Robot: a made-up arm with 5 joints. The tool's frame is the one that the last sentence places. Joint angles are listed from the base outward.
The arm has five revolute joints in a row. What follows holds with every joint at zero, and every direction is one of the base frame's.
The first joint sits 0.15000 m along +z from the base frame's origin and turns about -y.
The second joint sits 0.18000 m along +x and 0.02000 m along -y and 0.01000 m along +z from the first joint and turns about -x.
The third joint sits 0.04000 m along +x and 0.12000 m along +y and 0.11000 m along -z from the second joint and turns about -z.
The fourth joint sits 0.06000 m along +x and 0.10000 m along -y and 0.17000 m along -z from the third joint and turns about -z.
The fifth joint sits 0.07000 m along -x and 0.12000 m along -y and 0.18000 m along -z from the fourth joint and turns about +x.
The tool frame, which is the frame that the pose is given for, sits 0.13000 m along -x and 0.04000 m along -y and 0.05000 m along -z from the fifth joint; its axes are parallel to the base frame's.
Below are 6 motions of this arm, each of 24 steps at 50 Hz.
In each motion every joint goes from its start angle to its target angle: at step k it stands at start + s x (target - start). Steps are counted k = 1, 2, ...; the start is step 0. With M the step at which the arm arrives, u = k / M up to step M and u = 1 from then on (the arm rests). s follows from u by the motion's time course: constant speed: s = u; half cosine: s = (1 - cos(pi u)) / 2; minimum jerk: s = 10 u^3 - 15 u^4 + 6 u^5.
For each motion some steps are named. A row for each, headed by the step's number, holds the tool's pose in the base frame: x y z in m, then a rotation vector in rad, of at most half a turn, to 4 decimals.
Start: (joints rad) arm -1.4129 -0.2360 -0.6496 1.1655 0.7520
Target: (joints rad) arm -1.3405 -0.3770 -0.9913 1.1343 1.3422
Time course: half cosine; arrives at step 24
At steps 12, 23, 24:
12: -0.4340 0.2025 -0.0510 0.8697 1.0132 -1.1684
23: -0.4004 0.2275 -0.0742 1.3155 0.9041 -1.2380
24: -0.4001 0.2277 -0.0744 1.3194 0.9032 -1.2385

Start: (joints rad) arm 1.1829 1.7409 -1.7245 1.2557 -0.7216
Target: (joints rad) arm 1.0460 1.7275 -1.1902 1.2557 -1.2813
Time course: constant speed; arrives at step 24
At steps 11, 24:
11: -0.0485 -0.4600 0.3633 -2.4524 -0.2161 -1.1954
24: -0.0288 -0.4463 0.3098 -2.5765 -0.1197 -1.5975

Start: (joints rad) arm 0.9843 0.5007 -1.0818 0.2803 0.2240
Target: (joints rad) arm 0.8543 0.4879 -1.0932 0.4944 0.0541
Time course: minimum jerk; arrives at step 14
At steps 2, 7, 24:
2: 0.4893 -0.3741 0.1868 -0.5954 -0.6473 0.5429
7: 0.4786 -0.3691 0.1395 -0.6122 -0.6563 0.4559
24: 0.4634 -0.3619 0.0909 -0.6349 -0.6554 0.3612

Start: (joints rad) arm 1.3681 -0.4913 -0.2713 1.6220 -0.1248
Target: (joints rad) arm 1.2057 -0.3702 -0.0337 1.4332 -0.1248
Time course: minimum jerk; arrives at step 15
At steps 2, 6, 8, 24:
2: 0.3552 0.3923 0.1768 1.0759 -0.7472 -0.8276
6: 0.3706 0.3768 0.1521 1.0415 -0.7217 -0.8883
8: 0.3813 0.3639 0.1307 1.0117 -0.7012 -0.9371
24: 0.3962 0.3405 0.0904 0.9549 -0.6656 -1.0216

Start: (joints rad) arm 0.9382 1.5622 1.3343 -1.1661 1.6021
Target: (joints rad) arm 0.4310 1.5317 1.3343 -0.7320 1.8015
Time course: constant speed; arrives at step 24
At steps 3, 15, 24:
3: -0.0374 -0.5169 0.0859 0.0628 -1.0969 0.0350
15: -0.0182 -0.5098 0.0525 0.1699 -1.0586 0.0853
24: -0.0118 -0.5032 0.0243 0.2505 -1.0296 0.1158

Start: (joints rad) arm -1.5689 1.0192 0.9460 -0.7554 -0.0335
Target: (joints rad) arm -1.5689 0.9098 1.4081 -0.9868 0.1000
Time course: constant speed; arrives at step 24
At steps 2, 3, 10, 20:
2: -0.1751 -0.5050 0.2089 -0.9383 1.3097 0.6403
3: -0.1804 -0.5025 0.2120 -0.9364 1.3076 0.6253
10: -0.2177 -0.4831 0.2320 -0.9227 1.2916 0.5213
20: -0.2720 -0.4498 0.2562 -0.9015 1.2639 0.3747

